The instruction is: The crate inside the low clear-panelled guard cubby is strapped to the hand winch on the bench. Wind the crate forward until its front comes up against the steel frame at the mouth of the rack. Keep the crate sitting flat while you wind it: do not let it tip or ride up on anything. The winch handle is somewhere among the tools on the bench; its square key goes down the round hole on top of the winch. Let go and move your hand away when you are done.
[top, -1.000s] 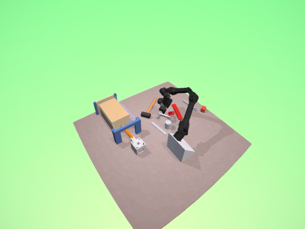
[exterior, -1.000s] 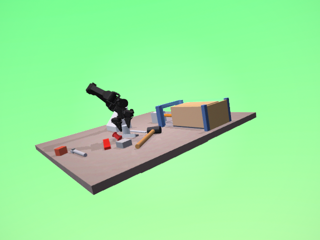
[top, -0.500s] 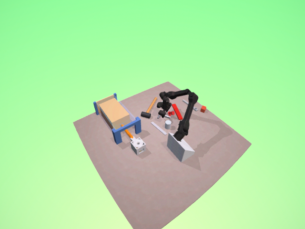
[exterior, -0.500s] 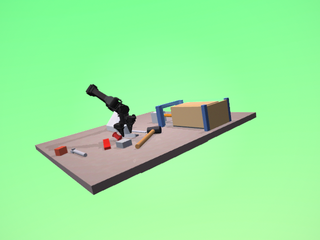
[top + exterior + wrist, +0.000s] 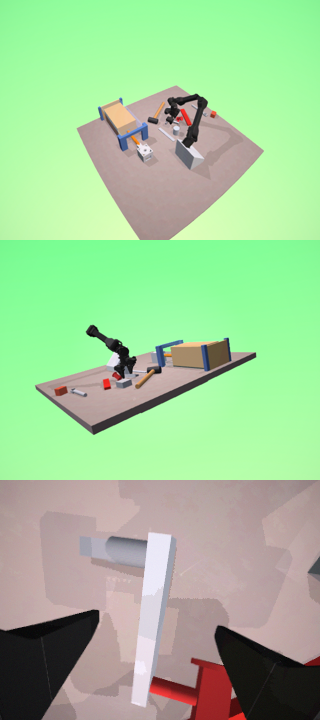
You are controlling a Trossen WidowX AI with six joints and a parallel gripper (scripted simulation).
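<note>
Now: gripper tip 10 mm to the left of the winch handle, 10 mm below it and 10 mm past it. Round my gripper tip: flat steel bar (140 mm to the left, 100 mm behind, 10 mm below); red bar (150 mm to the right, 10 mm behind); red grip (50 mm to the right, 30 mm behind, 20 mm above).
</note>
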